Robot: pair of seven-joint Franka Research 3 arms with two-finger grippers.
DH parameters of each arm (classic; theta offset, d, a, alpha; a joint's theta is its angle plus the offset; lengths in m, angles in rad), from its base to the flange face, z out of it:
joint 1: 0 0.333 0 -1.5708
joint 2: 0 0 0 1.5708
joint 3: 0 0.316 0.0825 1.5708
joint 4: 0 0 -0.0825 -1.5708
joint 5: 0 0.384 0 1.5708
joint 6: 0 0 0.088 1.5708
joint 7: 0 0.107 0 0
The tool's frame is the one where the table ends.
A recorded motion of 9 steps. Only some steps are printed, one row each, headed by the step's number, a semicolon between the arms.
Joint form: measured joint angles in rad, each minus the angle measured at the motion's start. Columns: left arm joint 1, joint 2, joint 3, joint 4, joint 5, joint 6, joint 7; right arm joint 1, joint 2, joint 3, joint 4, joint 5, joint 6, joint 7.
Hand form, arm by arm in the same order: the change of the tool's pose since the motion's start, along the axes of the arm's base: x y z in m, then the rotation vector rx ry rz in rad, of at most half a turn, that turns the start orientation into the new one. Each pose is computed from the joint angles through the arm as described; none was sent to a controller.
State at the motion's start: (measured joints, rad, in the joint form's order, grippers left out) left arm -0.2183 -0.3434 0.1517 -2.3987 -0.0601 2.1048 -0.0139; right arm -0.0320 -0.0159 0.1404 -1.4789 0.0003 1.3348 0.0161
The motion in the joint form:
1: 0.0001 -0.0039 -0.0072 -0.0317 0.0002 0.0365 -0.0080; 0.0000 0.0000 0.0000 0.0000 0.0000 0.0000 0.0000
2: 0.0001 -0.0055 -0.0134 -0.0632 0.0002 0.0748 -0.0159; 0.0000 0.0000 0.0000 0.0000 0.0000 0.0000 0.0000
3: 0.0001 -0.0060 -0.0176 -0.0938 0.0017 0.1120 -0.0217; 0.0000 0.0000 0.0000 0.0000 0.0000 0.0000 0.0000
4: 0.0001 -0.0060 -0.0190 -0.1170 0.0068 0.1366 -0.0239; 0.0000 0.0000 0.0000 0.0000 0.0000 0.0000 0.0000
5: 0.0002 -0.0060 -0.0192 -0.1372 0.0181 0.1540 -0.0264; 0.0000 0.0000 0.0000 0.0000 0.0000 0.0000 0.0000
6: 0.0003 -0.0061 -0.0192 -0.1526 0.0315 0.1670 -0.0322; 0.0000 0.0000 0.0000 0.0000 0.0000 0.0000 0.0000
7: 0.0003 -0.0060 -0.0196 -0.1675 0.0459 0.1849 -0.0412; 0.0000 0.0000 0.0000 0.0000 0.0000 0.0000 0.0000
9: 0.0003 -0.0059 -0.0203 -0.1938 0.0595 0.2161 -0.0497; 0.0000 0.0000 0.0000 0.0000 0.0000 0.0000 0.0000
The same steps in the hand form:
1: -0.0038 -0.0031 -0.0096 0.0021 -0.0082 0.0033; 0.0000 0.0000 0.0000 0.0000 0.0000 0.0000
2: -0.0074 -0.0058 -0.0199 0.0040 -0.0161 0.0076; 0.0000 0.0000 0.0000 0.0000 0.0000 0.0000
3: -0.0110 -0.0075 -0.0303 0.0068 -0.0230 0.0108; 0.0000 0.0000 0.0000 0.0000 0.0000 0.0000
4: -0.0143 -0.0078 -0.0387 0.0119 -0.0248 0.0100; 0.0000 0.0000 0.0000 0.0000 0.0000 0.0000
5: -0.0176 -0.0075 -0.0463 0.0217 -0.0231 0.0064; 0.0000 0.0000 0.0000 0.0000 0.0000 0.0000
6: -0.0203 -0.0070 -0.0520 0.0326 -0.0218 0.0045; 0.0000 0.0000 0.0000 0.0000 0.0000 0.0000
7: -0.0224 -0.0068 -0.0571 0.0436 -0.0256 0.0049; 0.0000 0.0000 0.0000 0.0000 0.0000 0.0000
9: -0.0264 -0.0068 -0.0660 0.0536 -0.0313 0.0048; 0.0000 0.0000 0.0000 0.0000 0.0000 0.0000

